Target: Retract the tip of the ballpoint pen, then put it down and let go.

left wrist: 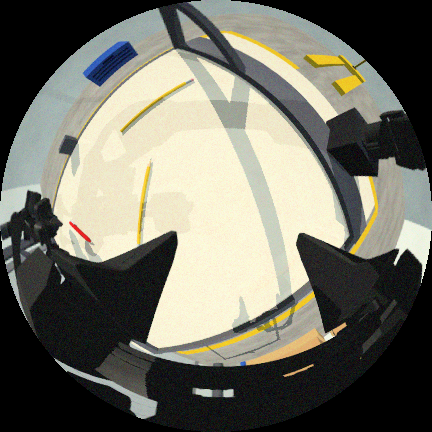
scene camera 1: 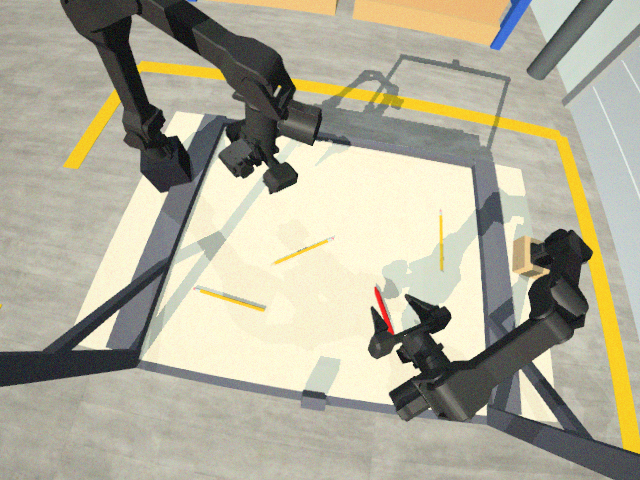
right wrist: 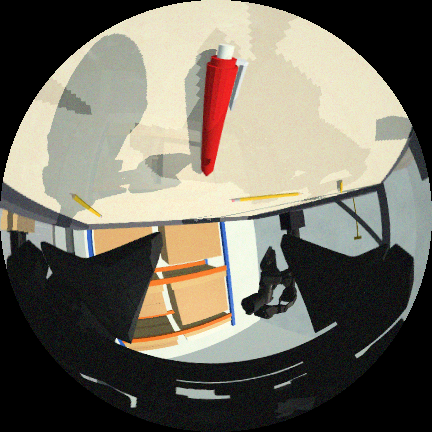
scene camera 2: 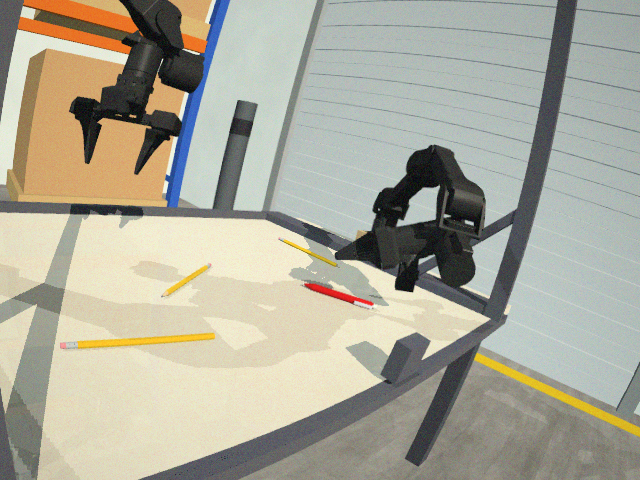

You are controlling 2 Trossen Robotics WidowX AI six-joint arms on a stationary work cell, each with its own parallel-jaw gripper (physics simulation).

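Places are measured from the left arm's base along level axes (x left, y ahead, z down), in centimetres.
Where they show: left gripper, between the fingertips: (left wrist: 240, 238) (scene camera 1: 260, 179) (right wrist: 271, 247) (scene camera 2: 110, 169); right gripper, between the fingertips: (left wrist: 64, 240) (scene camera 1: 388, 300) (right wrist: 224, 240) (scene camera 2: 339, 254); left arm's base, origin of its link: (left wrist: 368, 140) (scene camera 1: 159, 152); right arm's base, origin of its link: (scene camera 1: 540, 256).
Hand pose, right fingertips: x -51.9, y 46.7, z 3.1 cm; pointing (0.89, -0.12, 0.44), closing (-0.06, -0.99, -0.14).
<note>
Each offset is from my right fingertips to the top centre of the thing. "*": to the spot under its first point. Level surfaces: height alone.
The red ballpoint pen @(dy +0.2, dx -1.8, dz +6.3 cm) (scene camera 1: 381, 303) (scene camera 2: 336, 293) (left wrist: 80, 232) (right wrist: 217, 110) lies on the pale table top @(dz +7.6 cm) (scene camera 1: 351, 206) (scene camera 2: 289, 397). Its white button sticks out at the clip end, nearer the right arm. Its other end tapers to a narrow point; whether the writing tip shows is too small to tell. My right gripper (scene camera 1: 390, 302) (scene camera 2: 371, 272) (right wrist: 224, 240) is wide open and empty, low above the table by the pen, its fingers clear of it. My left gripper (scene camera 2: 112, 167) (left wrist: 240, 238) is open and empty, high over the table's far left part in scene camera 2.
Yellow pencils lie apart on the table: one near the middle (scene camera 1: 305, 250) (scene camera 2: 186, 280), one at the lower left (scene camera 1: 232, 299) (scene camera 2: 139, 341), and one beyond the pen @(dy +24.0, dx +12.6, dz +6.9 cm) (scene camera 1: 442, 240) (scene camera 2: 310, 252). A dark raised frame edges the table. A wooden block @(* dy +43.0, dx +0.7, dz +3.2 cm) (scene camera 1: 523, 256) sits beside the right arm.
</note>
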